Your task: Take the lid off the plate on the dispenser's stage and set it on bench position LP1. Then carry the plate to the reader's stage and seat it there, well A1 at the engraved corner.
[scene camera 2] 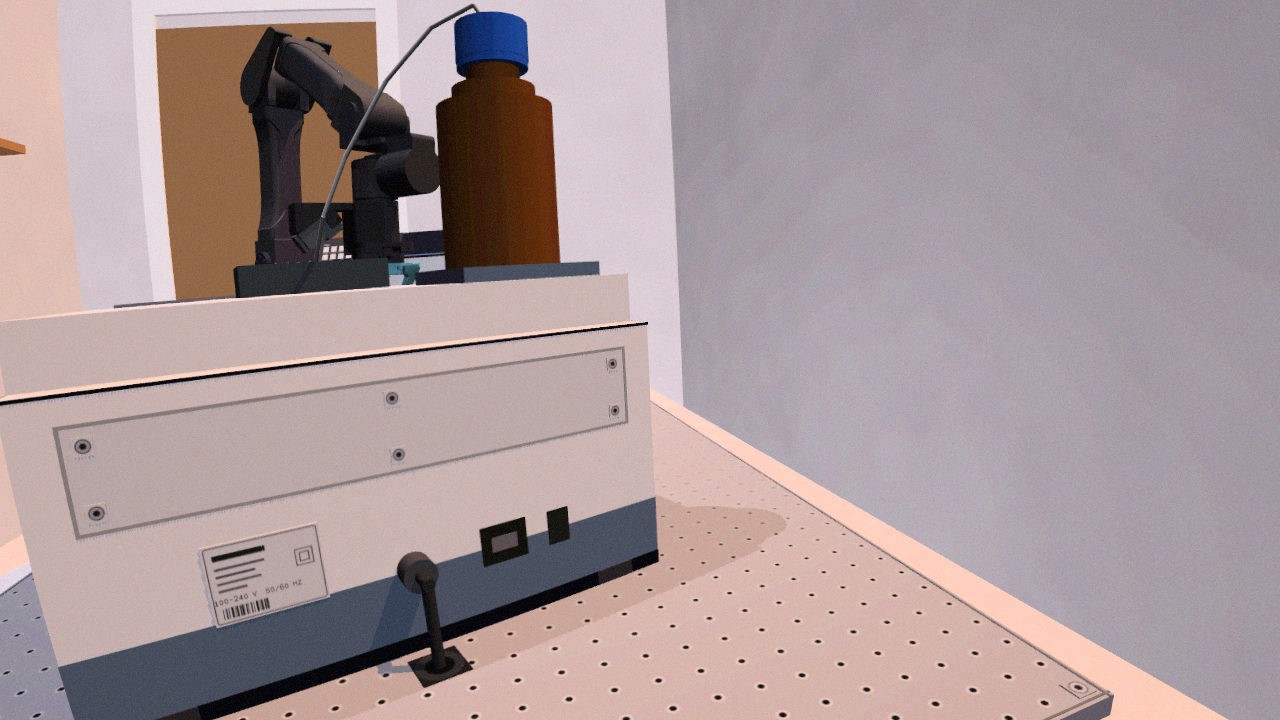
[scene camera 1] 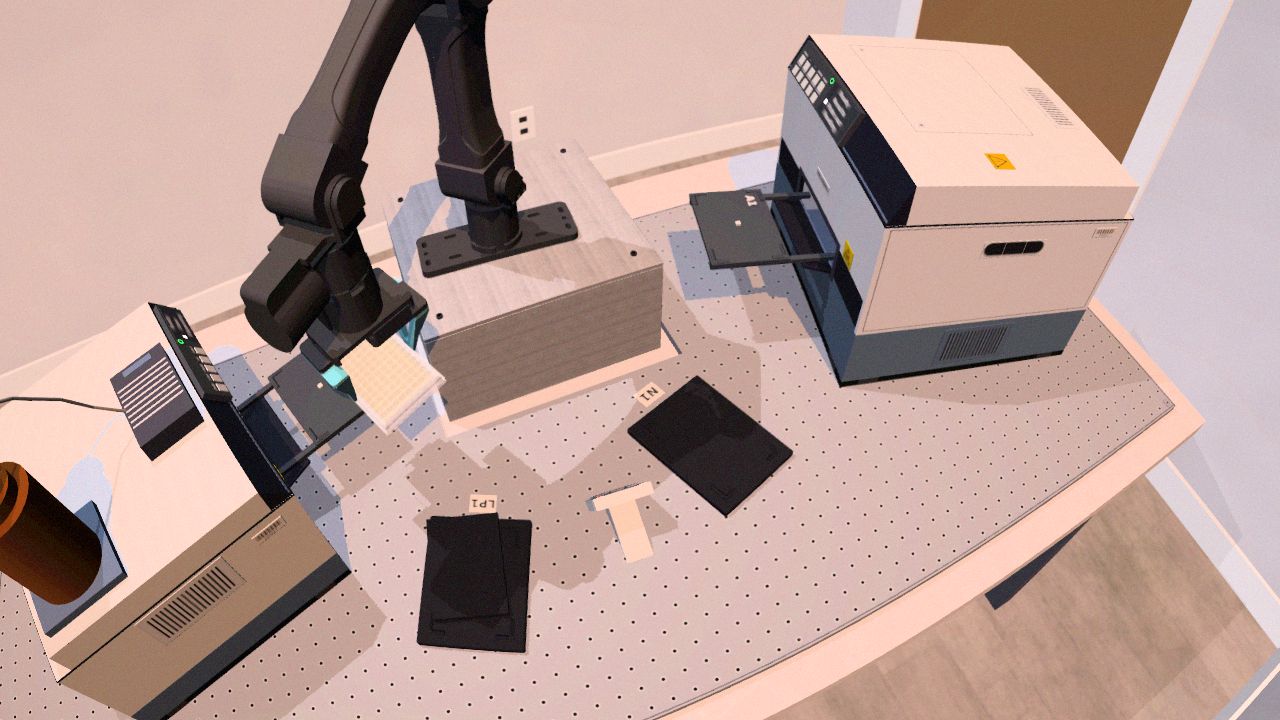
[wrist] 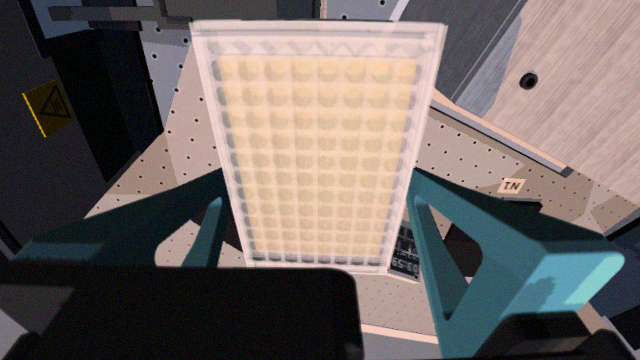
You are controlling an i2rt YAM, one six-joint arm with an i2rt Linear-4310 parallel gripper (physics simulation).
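Seen in the pictures: gripper, between the fingertips: (scene camera 1: 382, 372) (wrist: 318, 178); arm's base, origin of its link: (scene camera 1: 495, 241).
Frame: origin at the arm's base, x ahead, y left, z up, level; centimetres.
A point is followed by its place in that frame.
Observation:
The plate (scene camera 1: 393, 385) @(x 21.4, y -15.6, z 3.6 cm) (wrist: 320, 160) @(x 17.7, y -17.2, z 3.4 cm) has yellowish wells, and a clear lid appears to lie over it. My gripper (scene camera 1: 374, 351) @(x 18.8, y -16.7, z 3.0 cm) (wrist: 318, 178) @(x 18.8, y -16.7, z 3.0 cm) is shut on the plate's two long sides and holds it raised, beside and above the dispenser's stage (scene camera 1: 304, 398) @(x 11.2, y -28.7, z -5.9 cm). Whether the fingers grip the lid or the plate below it, I cannot tell. The dispenser (scene camera 1: 192, 573) @(x 37.4, y -40.5, z 4.0 cm) (scene camera 2: 340, 483) @(x 26.0, y -67.0, z -3.0 cm) stands at the left in scene view 1. Bench position LP1 (scene camera 1: 519, 573) @(x 37.4, y -8.6, z -13.6 cm) is a black nest behind its label. The reader's stage (scene camera 1: 738, 237) @(x 8.8, y 29.0, z -1.1 cm) sticks out of the reader (scene camera 1: 993, 277) @(x 29.7, y 54.8, z 3.8 cm) at the right, marked A1.
The wooden pedestal (scene camera 1: 554, 344) @(x 12.0, y 3.7, z -8.2 cm) (wrist: 575, 100) @(x 9.6, y -5.6, z 0.0 cm) stands close beside the held plate. A black nest (scene camera 1: 711, 443) @(x 28.5, y 17.6, z -13.6 cm) lies by the N1 label (scene camera 1: 648, 394) @(x 18.4, y 13.4, z -14.6 cm) (wrist: 511, 185) @(x 18.3, y 13.5, z -14.6 cm). A small timer (scene camera 1: 631, 528) @(x 36.4, y 4.7, z -12.6 cm) (wrist: 406, 252) @(x 32.3, y 5.1, z -10.9 cm) stands between the nests. A brown bottle (scene camera 1: 44, 537) @(x 38.0, y -49.5, z 16.6 cm) (scene camera 2: 496, 179) @(x 35.7, y -57.5, z 14.3 cm) stands on the dispenser.

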